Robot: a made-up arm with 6 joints.
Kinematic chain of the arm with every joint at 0, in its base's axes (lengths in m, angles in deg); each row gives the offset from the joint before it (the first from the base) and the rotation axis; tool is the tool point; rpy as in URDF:
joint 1: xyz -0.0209 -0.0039 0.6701 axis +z
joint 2: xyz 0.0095 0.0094 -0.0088 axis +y
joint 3: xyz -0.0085 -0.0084 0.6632 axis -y
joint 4: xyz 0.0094 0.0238 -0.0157 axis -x
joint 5: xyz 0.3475 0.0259 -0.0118 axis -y
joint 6: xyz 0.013 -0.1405 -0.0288 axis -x
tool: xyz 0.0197 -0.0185 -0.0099 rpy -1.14 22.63 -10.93
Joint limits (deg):
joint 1: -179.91..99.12
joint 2: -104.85..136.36
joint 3: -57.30..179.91
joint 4: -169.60..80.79
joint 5: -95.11..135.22
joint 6: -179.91..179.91
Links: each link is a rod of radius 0.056 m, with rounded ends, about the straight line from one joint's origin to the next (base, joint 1, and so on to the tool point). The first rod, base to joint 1, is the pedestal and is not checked.
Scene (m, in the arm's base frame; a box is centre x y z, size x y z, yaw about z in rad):
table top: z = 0
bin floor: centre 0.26 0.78 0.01 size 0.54 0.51 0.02 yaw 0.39
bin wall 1: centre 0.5 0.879 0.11 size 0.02 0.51 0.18 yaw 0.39
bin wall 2: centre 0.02 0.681 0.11 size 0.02 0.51 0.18 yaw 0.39
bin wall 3: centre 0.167 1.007 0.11 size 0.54 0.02 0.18 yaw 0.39
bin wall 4: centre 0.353 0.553 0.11 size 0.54 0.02 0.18 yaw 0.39
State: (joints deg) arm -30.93 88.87 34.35 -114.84 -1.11 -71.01
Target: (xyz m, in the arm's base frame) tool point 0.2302 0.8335 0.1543
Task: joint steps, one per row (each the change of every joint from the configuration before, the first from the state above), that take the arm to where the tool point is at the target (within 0.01 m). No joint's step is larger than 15 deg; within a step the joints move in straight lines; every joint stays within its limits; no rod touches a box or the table.
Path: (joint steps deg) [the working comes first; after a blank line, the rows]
Joints at the target: 64.17 105.63 58.25 -125.74 2.41 -69.57
Straight joint move there: touches bin wall 1, bin wall 4.

1: 13.61 -0.06 0.64 -0.94 -0.05 0.25
2: 13.61 -0.05 0.63 -0.95 -0.06 0.26
3: 13.61 -0.06 0.64 -0.94 -0.05 0.25
4: 13.61 -0.06 0.63 -0.95 -0.06 0.26
5: 13.61 -0.05 0.64 -0.94 -0.05 0.25
6: 13.61 -0.06 0.64 -0.95 -0.06 0.26
7: 13.61 -0.05 0.63 -0.94 -0.05 0.25
8: -0.08 8.57 9.73 -2.15 1.95 -0.17
9: -0.09 8.58 9.72 -2.14 1.95 -0.17

